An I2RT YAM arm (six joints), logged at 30 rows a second.
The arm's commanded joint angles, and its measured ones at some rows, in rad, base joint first. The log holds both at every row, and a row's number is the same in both.
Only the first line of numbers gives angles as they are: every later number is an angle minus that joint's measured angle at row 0.
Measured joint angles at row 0:
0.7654, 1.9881, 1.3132, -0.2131, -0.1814, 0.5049
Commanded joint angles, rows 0 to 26:
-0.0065, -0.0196, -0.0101, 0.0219, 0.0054, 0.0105
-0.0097, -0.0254, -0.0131, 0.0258, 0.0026, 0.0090
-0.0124, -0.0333, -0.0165, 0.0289, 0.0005, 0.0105
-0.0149, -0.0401, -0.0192, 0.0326, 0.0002, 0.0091
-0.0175, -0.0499, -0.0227, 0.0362, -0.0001, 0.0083
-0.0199, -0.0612, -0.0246, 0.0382, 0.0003, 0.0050
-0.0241, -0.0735, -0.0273, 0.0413, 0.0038, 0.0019
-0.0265, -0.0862, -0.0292, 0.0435, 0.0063, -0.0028
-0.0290, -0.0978, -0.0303, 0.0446, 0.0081, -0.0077
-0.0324, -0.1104, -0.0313, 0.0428, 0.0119, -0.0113
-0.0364, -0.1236, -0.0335, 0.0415, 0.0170, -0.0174
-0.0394, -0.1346, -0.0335, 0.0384, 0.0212, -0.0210
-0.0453, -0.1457, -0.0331, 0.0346, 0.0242, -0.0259
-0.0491, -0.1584, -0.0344, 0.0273, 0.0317, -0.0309
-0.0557, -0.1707, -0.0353, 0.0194, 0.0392, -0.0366
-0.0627, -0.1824, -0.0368, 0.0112, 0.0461, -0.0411
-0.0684, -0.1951, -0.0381, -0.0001, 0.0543, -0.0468
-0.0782, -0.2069, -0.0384, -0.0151, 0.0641, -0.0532
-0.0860, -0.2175, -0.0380, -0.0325, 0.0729, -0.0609
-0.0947, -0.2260, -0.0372, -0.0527, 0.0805, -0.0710
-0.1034, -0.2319, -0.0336, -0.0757, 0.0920, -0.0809
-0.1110, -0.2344, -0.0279, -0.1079, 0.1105, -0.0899
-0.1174, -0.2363, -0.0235, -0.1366, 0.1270, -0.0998
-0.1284, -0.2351, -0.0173, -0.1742, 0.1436, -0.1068
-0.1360, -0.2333, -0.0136, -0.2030, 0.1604, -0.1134
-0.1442, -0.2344, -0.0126, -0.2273, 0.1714, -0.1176
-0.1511, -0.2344, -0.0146, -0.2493, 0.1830, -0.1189
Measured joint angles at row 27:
-0.1392, -0.2297, -0.0206, -0.1514, 0.1209, -0.0900
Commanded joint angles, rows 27 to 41:
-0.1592, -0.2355, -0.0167, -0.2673, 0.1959, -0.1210
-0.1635, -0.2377, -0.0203, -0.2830, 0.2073, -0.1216
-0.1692, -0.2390, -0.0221, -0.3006, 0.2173, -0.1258
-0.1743, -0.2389, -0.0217, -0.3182, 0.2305, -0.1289
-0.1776, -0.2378, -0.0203, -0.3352, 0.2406, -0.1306
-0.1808, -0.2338, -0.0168, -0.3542, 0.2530, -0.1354
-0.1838, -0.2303, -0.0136, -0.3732, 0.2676, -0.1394
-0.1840, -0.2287, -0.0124, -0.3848, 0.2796, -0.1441
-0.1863, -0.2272, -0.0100, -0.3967, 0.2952, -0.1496
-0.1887, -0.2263, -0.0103, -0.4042, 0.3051, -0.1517
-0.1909, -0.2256, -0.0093, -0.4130, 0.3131, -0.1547
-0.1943, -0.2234, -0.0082, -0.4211, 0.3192, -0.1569
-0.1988, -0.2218, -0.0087, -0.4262, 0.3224, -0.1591
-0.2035, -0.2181, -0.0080, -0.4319, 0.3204, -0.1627
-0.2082, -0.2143, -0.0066, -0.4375, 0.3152, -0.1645
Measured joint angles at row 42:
-0.1991, -0.2232, -0.0152, -0.4005, 0.2857, -0.1457
